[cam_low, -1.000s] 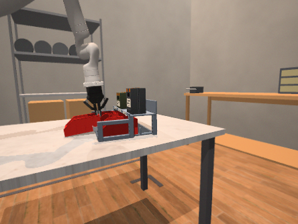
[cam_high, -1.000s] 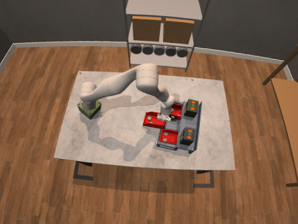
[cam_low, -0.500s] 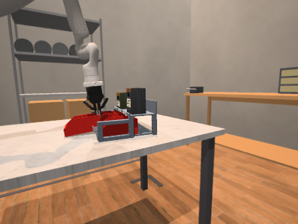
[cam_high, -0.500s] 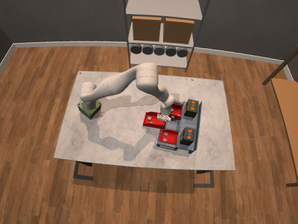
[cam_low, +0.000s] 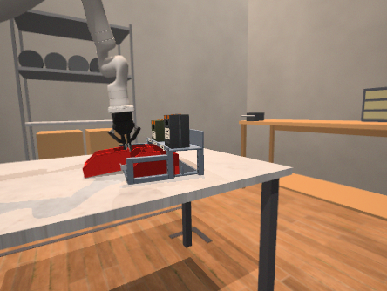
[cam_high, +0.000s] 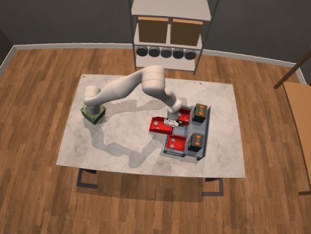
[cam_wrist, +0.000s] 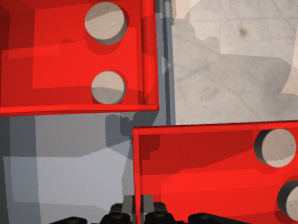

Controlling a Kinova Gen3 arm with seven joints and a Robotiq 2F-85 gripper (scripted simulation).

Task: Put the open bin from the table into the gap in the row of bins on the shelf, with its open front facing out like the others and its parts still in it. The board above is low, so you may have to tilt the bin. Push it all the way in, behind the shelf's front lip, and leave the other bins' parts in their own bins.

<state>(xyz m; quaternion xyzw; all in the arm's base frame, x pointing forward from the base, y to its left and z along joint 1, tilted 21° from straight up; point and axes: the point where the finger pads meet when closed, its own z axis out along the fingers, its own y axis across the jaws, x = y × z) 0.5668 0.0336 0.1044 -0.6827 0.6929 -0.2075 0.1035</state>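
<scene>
My hand is 10 cm short of the grey shelf and 3 cm above it. The rest, counted from my hand: black tool case (16 cm ahead, 13 cm to the right, 7 cm above); then grey round part (10 cm behind, 2 cm to the right, 7 cm below).
</scene>
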